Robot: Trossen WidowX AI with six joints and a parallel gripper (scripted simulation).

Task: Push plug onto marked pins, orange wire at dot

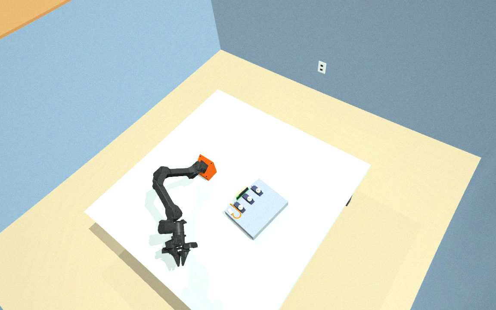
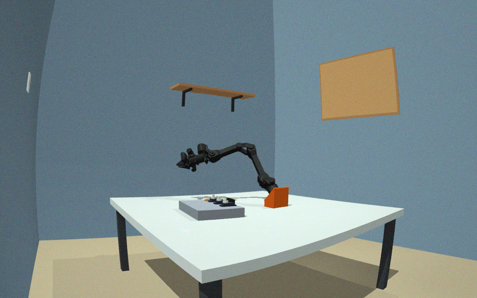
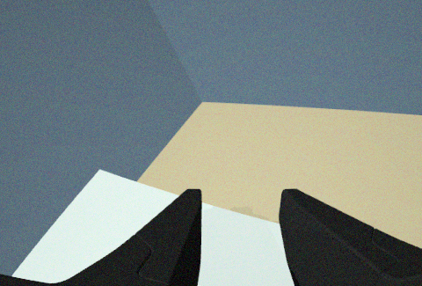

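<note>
Now: gripper tip 110 mm past the green band, 490 mm to the right of it and 150 mm above it. Round my gripper tip: grey printed holder 50 mm ahead, 530 mm to the left, 200 mm below.
</note>
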